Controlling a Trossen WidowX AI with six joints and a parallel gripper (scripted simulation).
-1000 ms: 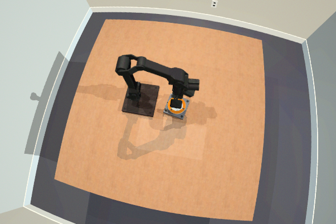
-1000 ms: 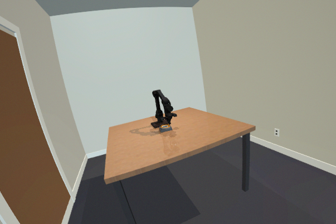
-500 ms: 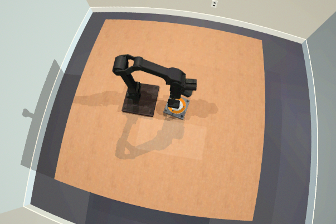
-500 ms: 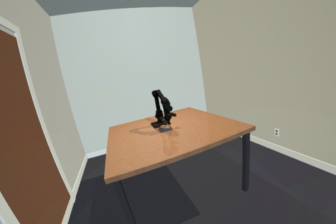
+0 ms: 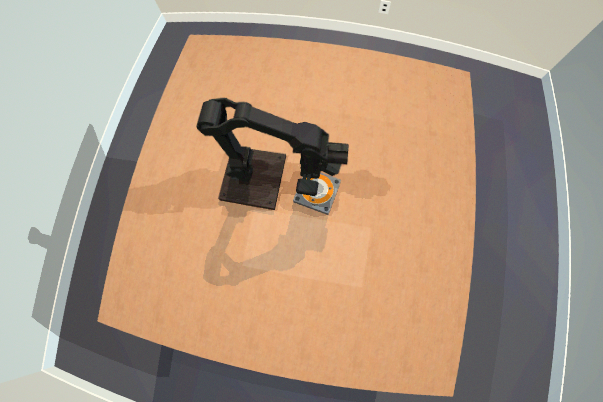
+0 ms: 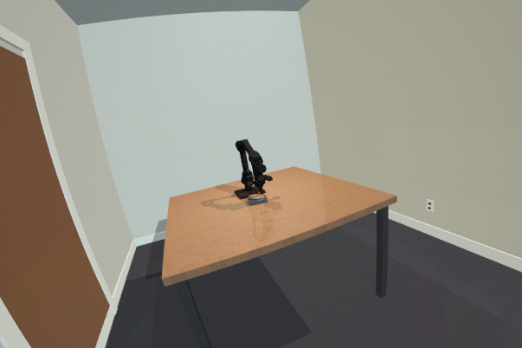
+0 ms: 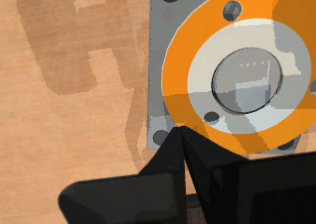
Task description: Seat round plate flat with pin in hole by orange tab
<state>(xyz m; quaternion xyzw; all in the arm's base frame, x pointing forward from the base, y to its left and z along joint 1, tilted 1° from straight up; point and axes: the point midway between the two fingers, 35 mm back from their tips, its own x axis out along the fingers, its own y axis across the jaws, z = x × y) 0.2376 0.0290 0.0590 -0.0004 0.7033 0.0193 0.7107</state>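
The round plate is 1 cm ahead of my gripper tip, 3 cm to the right of it and 1 cm below it. Round my gripper tip: square grey base: 3 cm ahead, 4 cm to the right, 2 cm below.
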